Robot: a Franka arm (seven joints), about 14 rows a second.
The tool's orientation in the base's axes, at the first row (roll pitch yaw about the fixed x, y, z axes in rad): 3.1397 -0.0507 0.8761
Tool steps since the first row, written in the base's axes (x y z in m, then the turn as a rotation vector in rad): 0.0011 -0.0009 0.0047 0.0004 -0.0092 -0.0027; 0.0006 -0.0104 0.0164 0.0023 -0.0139 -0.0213; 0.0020 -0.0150 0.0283 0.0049 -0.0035 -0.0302; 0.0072 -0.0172 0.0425 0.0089 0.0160 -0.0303; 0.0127 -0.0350 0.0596 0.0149 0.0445 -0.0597; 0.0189 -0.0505 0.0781 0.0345 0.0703 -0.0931; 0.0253 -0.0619 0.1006 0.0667 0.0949 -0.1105; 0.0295 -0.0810 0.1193 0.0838 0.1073 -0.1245; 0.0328 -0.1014 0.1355 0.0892 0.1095 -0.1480; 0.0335 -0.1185 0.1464 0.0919 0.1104 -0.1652; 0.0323 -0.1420 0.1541 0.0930 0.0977 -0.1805; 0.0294 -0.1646 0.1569 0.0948 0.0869 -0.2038
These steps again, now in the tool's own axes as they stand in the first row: 0.0003 0.0014 -0.0047 -0.0069 0.0062 0.0024; -0.0068 0.0072 -0.0168 -0.0103 0.0106 0.0208; -0.0088 0.0112 -0.0288 -0.0011 0.0059 0.0302; -0.0064 0.0166 -0.0429 0.0164 -0.0035 0.0312; -0.0157 0.0323 -0.0604 0.0406 -0.0172 0.0618; -0.0227 0.0470 -0.0793 0.0713 -0.0187 0.0968; -0.0262 0.0593 -0.1019 0.1099 -0.0097 0.1162; -0.0372 0.0747 -0.1212 0.1296 -0.0046 0.1312; -0.0500 0.0904 -0.1380 0.1335 -0.0019 0.1550; -0.0621 0.1019 -0.1495 0.1351 -0.0004 0.1723; -0.0805 0.1160 -0.1582 0.1253 0.0086 0.1871; -0.0995 0.1283 -0.1619 0.1170 0.0168 0.2100
